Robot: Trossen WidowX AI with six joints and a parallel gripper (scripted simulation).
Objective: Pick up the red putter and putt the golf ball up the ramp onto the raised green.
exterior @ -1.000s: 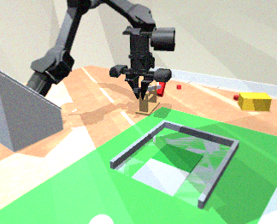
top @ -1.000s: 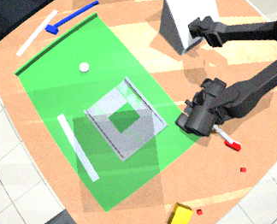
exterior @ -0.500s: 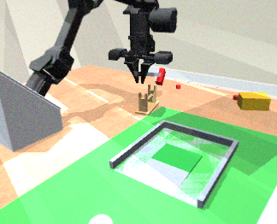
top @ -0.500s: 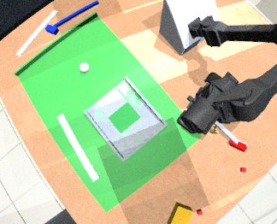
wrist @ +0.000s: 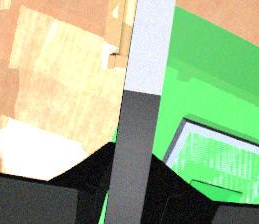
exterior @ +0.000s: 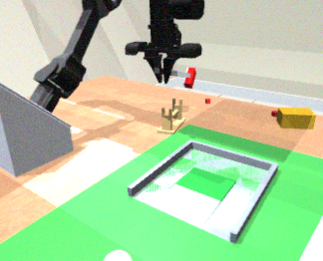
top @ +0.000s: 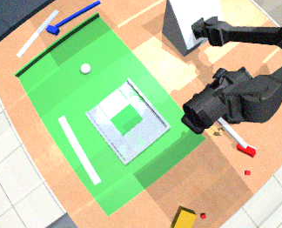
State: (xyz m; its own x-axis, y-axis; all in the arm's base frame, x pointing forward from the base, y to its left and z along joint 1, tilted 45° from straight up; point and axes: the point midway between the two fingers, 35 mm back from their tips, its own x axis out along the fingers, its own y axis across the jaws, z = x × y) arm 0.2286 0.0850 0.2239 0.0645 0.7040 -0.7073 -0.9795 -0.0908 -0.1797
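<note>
The red putter is 2 cm behind my gripper tip and 11 cm to the left of it. Also, from my gripper tip: wooden stand (2 cm behind, 8 cm to the left, 12 cm below); then grey frame (20 cm ahead, 11 cm to the right, 15 cm below); then green mat (25 cm ahead, 25 cm to the right, 16 cm below).
</note>
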